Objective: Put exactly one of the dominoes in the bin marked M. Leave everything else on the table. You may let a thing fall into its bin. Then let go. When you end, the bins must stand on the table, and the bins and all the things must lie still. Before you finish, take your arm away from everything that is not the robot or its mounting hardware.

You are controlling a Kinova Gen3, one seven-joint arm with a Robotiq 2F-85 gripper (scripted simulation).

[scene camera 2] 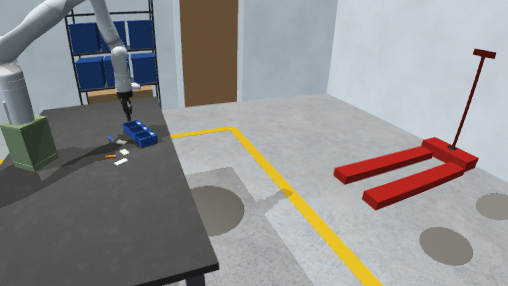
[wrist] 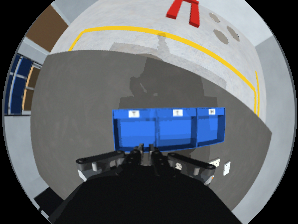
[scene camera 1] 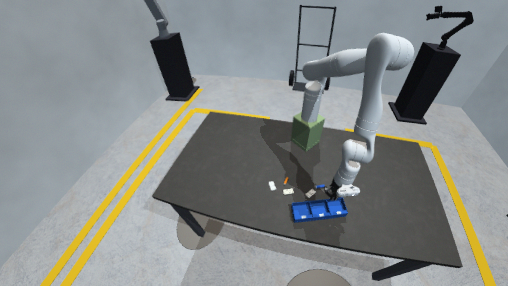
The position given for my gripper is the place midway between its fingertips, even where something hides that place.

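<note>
Visible to the wrist camera: my gripper [wrist: 146, 149] and a blue three-compartment bin [wrist: 176, 128]. The bin [scene camera 1: 321, 210] is visible there as well.
</note>
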